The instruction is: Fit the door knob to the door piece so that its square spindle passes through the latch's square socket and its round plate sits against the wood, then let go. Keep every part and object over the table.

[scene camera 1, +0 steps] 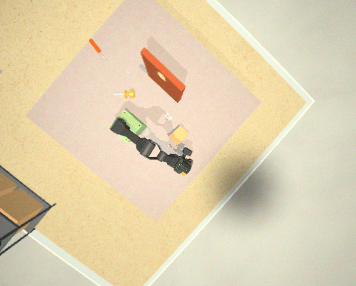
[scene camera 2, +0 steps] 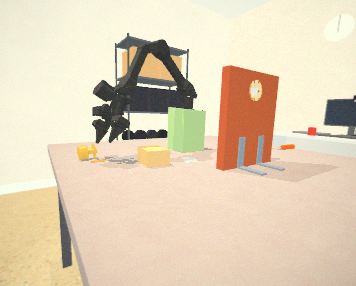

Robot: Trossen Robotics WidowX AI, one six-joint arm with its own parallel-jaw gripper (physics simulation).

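Frame: origin at the arm's base, x ahead, y left, z up, level; metres.
Where they show: gripper, fingertip midpoint: (scene camera 2: 102,143); arm's base at its link origin: (scene camera 1: 121,126) (scene camera 2: 187,108).
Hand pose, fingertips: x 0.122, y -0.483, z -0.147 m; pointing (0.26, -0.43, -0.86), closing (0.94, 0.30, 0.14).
Observation:
Each offset is from my fingertips to the top centre of the thing. "spot": to the spot under its first point. Level surfaces: height alone.
The red-brown door piece @[spot: dx +0.269, dy +0.407, dz +0.158 m] (scene camera 1: 172,89) (scene camera 2: 245,110) stands upright on two grey feet; its pale round latch (scene camera 1: 161,76) (scene camera 2: 256,91) has a light centre. A yellow knob with a pale spindle @[spot: dx +0.074, dy +0.636, dz -0.020 m] (scene camera 1: 130,93) lies in scene camera 1 between the door piece and the green block. A second yellow knob @[dx -0.086, dy -0.042, dz -0.012 m] (scene camera 2: 87,152) lies near the table edge; in scene camera 1 the arm hides most of it. My gripper (scene camera 1: 185,161) (scene camera 2: 105,138) is open and empty, pointing down, with its fingertips a little above the table beside or over this second knob. The exact gap is unclear.
A green block (scene camera 1: 132,121) (scene camera 2: 187,130) stands by the arm's base. A yellow block @[dx +0.093, dy +0.170, dz -0.017 m] (scene camera 1: 178,134) (scene camera 2: 154,156) lies between gripper and door piece. A small white piece @[dx +0.140, dy +0.326, dz -0.067 m] (scene camera 1: 168,116) (scene camera 2: 190,160), an orange piece @[dx -0.027, dy -0.014, dz -0.075 m] (scene camera 2: 97,161) and an orange-handled screwdriver @[dx +0.146, dy +1.033, dz -0.051 m] (scene camera 1: 95,46) (scene camera 2: 287,147) lie on the table @[dz -0.077 m] (scene camera 1: 225,100) (scene camera 2: 200,225).

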